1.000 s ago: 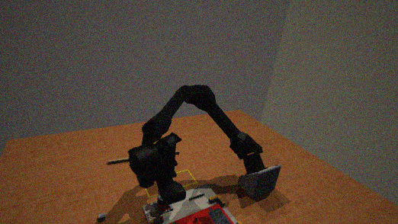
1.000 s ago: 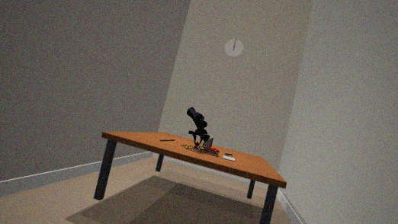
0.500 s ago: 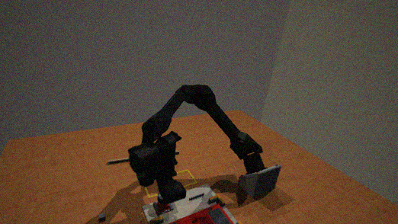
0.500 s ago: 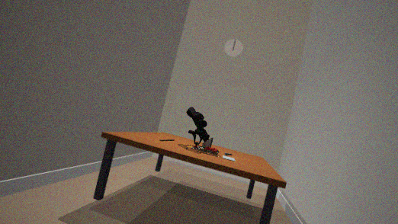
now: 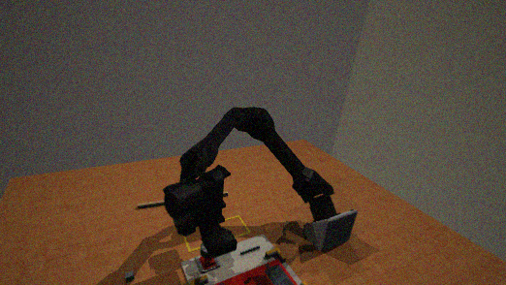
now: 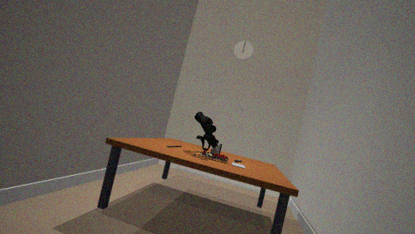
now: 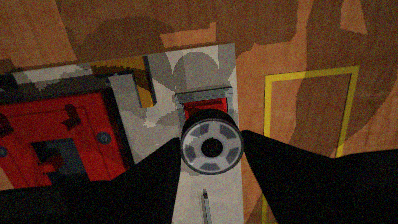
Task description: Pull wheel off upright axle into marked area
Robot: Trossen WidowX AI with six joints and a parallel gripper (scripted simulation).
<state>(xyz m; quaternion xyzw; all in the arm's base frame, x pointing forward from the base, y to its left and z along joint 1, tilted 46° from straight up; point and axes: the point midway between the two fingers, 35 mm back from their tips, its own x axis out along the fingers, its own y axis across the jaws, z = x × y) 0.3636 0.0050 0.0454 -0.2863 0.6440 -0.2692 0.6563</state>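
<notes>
My gripper tip is right at the wheel. Also, from my gripper tip: thin rod (2 cm behind, 28 cm to the right, 5 cm below); grey base plate (6 cm behind, 10 cm to the left, 4 cm below).
</notes>
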